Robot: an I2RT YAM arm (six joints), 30 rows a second.
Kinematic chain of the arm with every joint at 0, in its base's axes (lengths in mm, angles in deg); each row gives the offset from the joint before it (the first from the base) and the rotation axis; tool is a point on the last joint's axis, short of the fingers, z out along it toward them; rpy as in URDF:
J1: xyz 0 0 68 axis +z
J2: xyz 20 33.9 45.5 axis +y
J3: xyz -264 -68.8 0 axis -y
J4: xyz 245 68.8 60 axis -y
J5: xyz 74 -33.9 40.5 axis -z
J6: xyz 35.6 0 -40.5 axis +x
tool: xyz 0 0 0 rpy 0 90 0
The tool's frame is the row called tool.
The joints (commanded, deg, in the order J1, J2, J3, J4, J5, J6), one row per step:
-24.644 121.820 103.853 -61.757 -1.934 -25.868
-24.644 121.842 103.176 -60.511 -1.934 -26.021
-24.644 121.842 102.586 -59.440 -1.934 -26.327
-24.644 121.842 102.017 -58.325 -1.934 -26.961
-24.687 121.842 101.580 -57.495 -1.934 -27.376
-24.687 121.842 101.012 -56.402 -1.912 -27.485
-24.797 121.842 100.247 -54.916 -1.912 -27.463
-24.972 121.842 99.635 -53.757 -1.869 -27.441
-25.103 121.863 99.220 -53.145 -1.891 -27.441
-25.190 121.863 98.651 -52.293 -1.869 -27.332
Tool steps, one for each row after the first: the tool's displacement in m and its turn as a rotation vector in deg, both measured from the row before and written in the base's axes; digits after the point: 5 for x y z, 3 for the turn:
0.00079 -0.00036 -0.00293 -0.256 -0.490 0.150
0.00061 -0.00028 -0.00241 -0.258 -0.422 0.300
0.00070 -0.00032 -0.00228 -0.352 -0.463 0.621
0.00034 -0.00051 -0.00176 -0.249 -0.334 0.363
0.00062 -0.00030 -0.00227 -0.262 -0.462 0.102
0.00048 -0.00114 -0.00303 -0.297 -0.656 -0.131
0.00001 -0.00150 -0.00242 -0.263 -0.480 -0.207
-0.00030 -0.00094 -0.00187 -0.055 -0.168 -0.126
-0.00017 -0.00067 -0.00234 -0.114 -0.255 -0.198

